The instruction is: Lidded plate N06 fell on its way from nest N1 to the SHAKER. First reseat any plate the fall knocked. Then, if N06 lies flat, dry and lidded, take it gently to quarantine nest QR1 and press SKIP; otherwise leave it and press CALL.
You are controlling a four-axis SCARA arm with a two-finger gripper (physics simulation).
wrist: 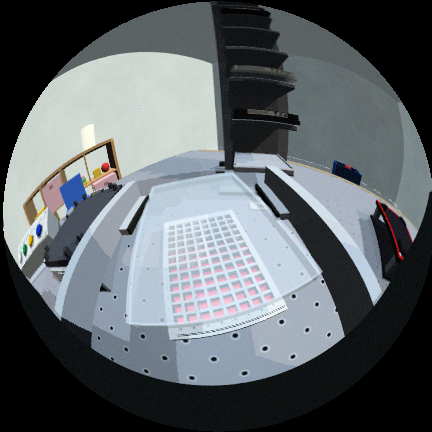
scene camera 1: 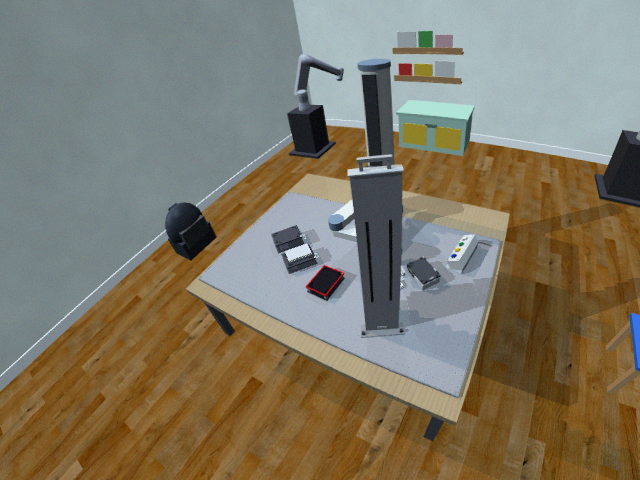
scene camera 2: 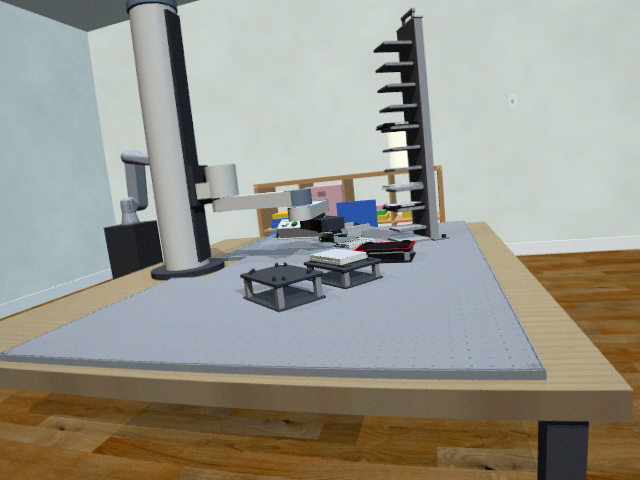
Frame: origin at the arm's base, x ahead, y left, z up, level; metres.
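Seen in the pictures: gripper, between the fingertips: [wrist: 198, 180] [scene camera 2: 360, 225]; arm's base, origin of its link: [scene camera 2: 188, 271].
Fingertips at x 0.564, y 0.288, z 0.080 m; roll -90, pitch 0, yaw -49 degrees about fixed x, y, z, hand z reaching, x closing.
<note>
Offsets run from my fingertips to a thing's top centre. "spot": to the spot under its first point.
My gripper [wrist: 198, 180] is shut on a clear lid {dx -0.023, dy -0.022, dz -0.007 m} [wrist: 145, 280], which it holds above the mat. Below the lid, apart from it, a white gridded plate [wrist: 215, 280] with pink in its wells lies flat on the mat; its label is unreadable. No pink shows on the mat around it. The plate {dx -0.024, dy -0.022, dz -0.053 m} [scene camera 2: 356, 241] also shows small in scene camera 2, where my fingers are too small to make out. The tall nest tower [scene camera 1: 377, 248] [scene camera 2: 423, 129] [wrist: 227, 100] bears several shelves. A dark device with corner pegs {spot: dx -0.098, dy +0.115, dz -0.012 m} [scene camera 1: 422, 271] [wrist: 80, 225], apparently the shaker, stands left of my gripper in the wrist view.
The button box {dx -0.315, dy +0.263, dz +0.017 m} [scene camera 1: 462, 251] [wrist: 35, 237] stands beyond the shaker. A red-rimmed nest {dx +0.121, dy -0.303, dz -0.021 m} [scene camera 1: 324, 281] [scene camera 2: 385, 246] [wrist: 397, 230] is right of my gripper in the wrist view. Two dark stands follow: one bearing a white plate {dx +0.029, dy -0.523, dz +0.000 m} [scene camera 1: 298, 253] [scene camera 2: 338, 255], one bare stand [scene camera 1: 289, 236] [scene camera 2: 281, 275].
</note>
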